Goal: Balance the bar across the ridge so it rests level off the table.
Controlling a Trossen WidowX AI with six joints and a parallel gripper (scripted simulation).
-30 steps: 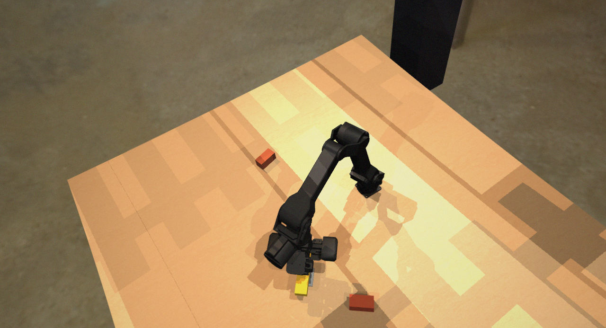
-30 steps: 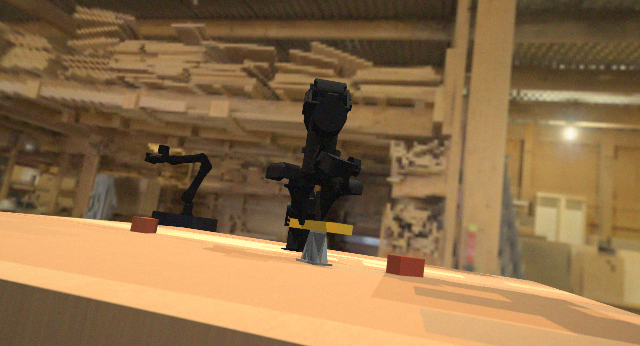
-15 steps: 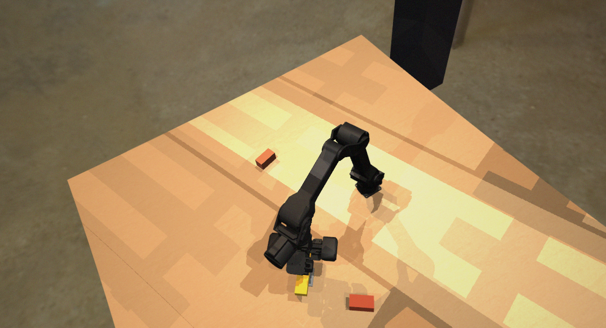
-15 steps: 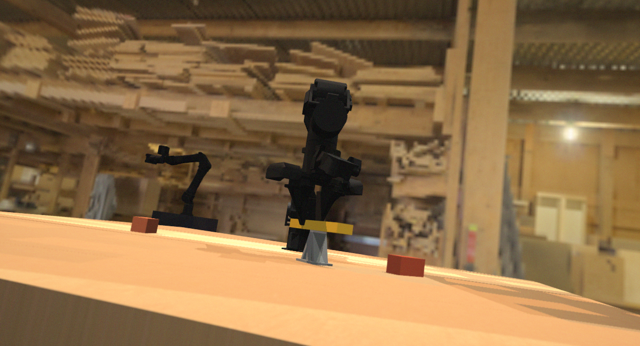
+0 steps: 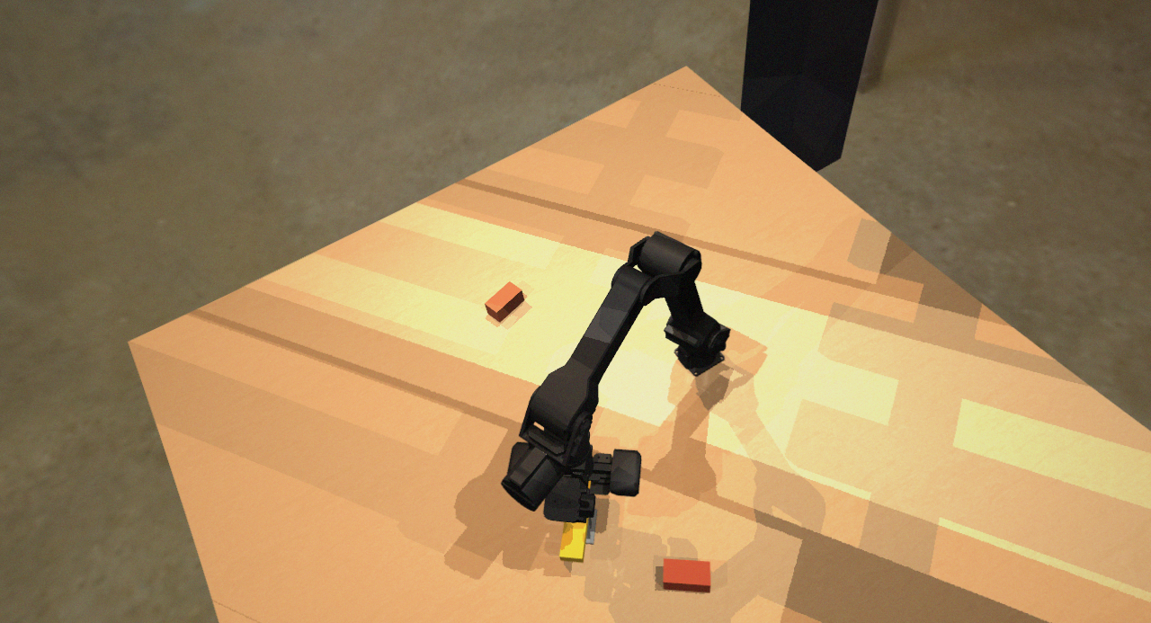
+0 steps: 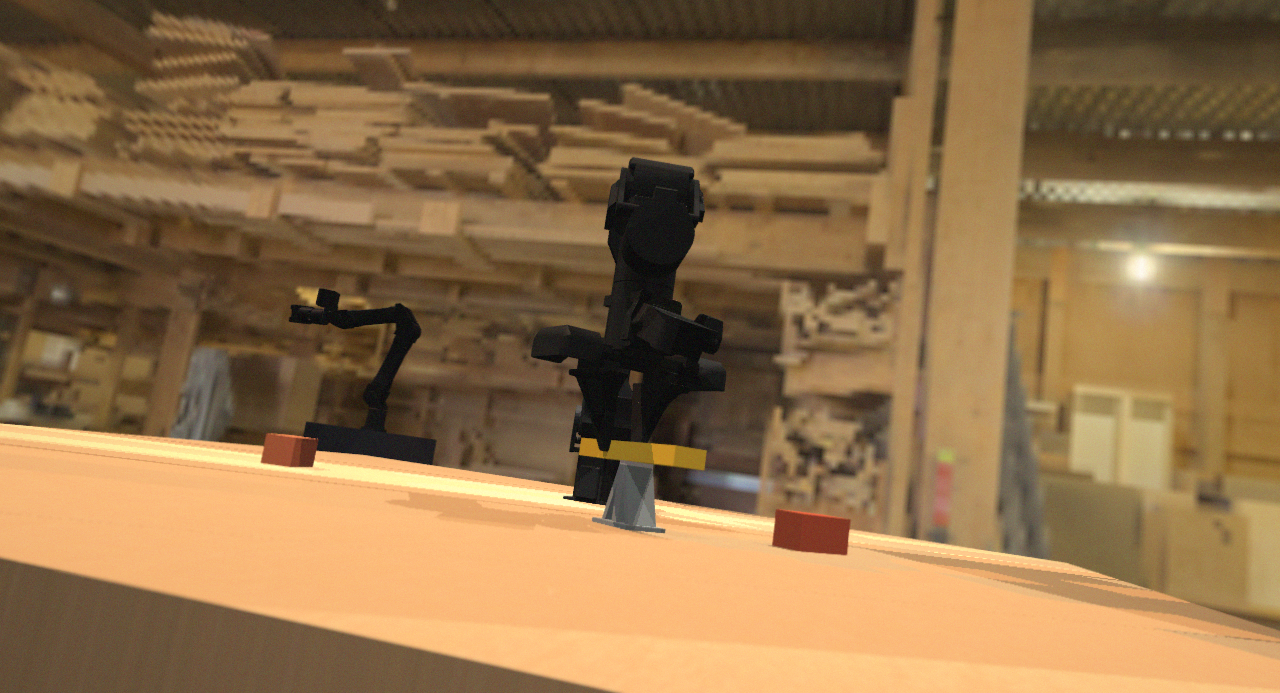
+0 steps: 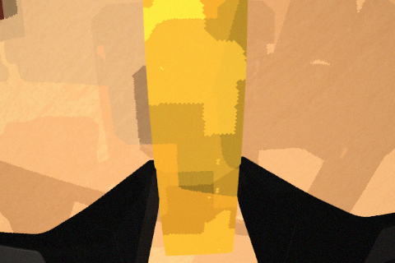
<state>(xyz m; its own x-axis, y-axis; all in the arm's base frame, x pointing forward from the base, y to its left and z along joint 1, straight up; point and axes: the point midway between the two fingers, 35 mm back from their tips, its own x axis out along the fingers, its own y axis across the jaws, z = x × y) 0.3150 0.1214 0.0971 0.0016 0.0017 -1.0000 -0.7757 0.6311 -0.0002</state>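
Right now the yellow bar is 20 mm to the left of my gripper tip and 20 mm ahead of it. The rest, counted from my gripper tip: red block: 420 mm to the right, 90 mm behind, 50 mm below.
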